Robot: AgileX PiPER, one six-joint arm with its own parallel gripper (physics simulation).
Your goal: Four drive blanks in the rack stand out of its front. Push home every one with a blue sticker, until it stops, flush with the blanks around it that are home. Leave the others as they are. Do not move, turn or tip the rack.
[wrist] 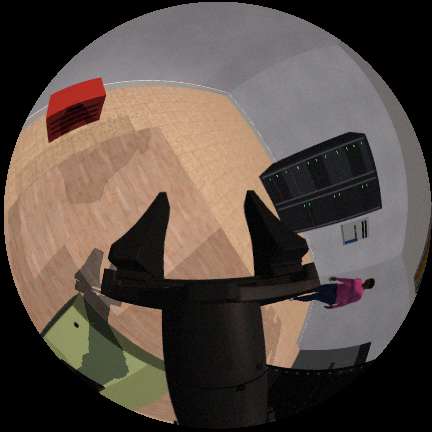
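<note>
My gripper (206, 198) is open in the wrist view. Its two black fingers stand wide apart, with the wood-toned surface showing between them and no object held. A black cabinet-like unit (325, 182) with small green lights and dark vertical panels stands at the right, tilted in the view and beyond the right finger. A dark structure (320, 387) with a row of small dots along its edge is cut off at the bottom right. I cannot tell whether either is the task's rack. No blue sticker or protruding drive blank can be made out.
A red box-like unit (77, 97) with dark slots stands at the upper left. A green object (62, 332) lies at the lower left, partly in shadow. A person in a pink top (348, 292) and a small light panel (349, 233) show at the right, near the grey wall (310, 100).
</note>
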